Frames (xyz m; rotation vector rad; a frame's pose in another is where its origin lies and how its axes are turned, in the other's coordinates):
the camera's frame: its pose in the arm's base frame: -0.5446 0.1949 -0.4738 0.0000 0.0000 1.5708
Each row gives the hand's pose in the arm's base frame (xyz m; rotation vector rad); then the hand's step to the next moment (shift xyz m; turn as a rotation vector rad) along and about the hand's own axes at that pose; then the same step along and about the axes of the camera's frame.
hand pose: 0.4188 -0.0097 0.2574 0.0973 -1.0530 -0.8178
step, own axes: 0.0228 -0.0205 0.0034 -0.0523 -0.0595 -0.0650
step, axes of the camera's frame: -0.0281 0.0086 0.0094 -0.0282 -0.0069 -0.0983
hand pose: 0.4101 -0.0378 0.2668 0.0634 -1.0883 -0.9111
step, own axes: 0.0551 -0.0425 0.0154 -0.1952 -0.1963 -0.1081
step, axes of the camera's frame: -0.0583 0.0294 0.0284 -0.0383 0.0638 -0.2877
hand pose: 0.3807 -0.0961 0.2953 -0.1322 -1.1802 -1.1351
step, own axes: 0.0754 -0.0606 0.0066 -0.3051 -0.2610 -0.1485
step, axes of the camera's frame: -0.0724 0.0548 0.0340 -0.0252 0.0787 -0.4200
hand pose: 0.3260 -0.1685 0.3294 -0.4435 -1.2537 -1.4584
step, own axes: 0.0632 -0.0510 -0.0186 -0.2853 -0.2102 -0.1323
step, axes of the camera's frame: -0.0551 0.0586 0.0219 -0.0122 0.0461 -0.3752
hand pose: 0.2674 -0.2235 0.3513 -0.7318 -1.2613 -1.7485
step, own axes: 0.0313 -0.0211 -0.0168 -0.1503 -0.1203 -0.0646
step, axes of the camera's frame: -0.0220 0.0333 0.0109 -0.0002 0.0328 -0.2004
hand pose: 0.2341 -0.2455 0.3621 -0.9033 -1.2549 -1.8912
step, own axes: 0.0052 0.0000 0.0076 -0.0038 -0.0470 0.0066
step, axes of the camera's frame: 0.0063 0.0014 0.0066 0.0209 0.0360 -0.0231
